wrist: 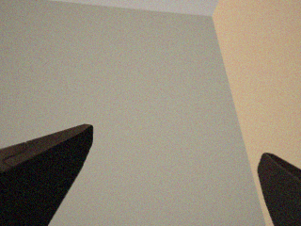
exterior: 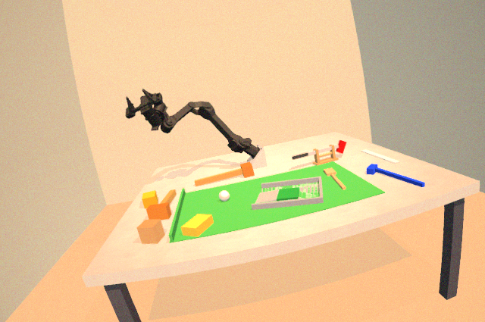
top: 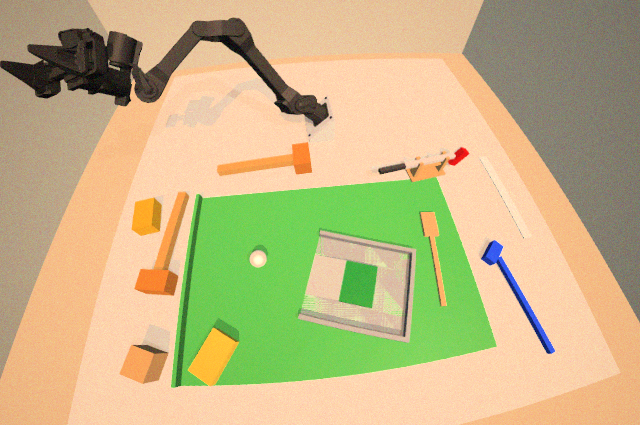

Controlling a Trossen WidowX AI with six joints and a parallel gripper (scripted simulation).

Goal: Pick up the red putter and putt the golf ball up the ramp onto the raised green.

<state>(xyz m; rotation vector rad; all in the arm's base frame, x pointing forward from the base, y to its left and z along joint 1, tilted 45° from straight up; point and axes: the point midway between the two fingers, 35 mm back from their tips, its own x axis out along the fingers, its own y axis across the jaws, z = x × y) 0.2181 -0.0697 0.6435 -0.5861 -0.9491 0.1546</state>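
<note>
The red putter is 30 mm behind my gripper tip, 800 mm to the left of it and 440 mm below it. Round my gripper tip: wooden rack 20 mm behind, 810 mm to the left, 460 mm below; then blue putter 370 mm ahead, 930 mm to the left, 480 mm below; then white golf ball 190 mm ahead, 300 mm to the left, 470 mm below.
</note>
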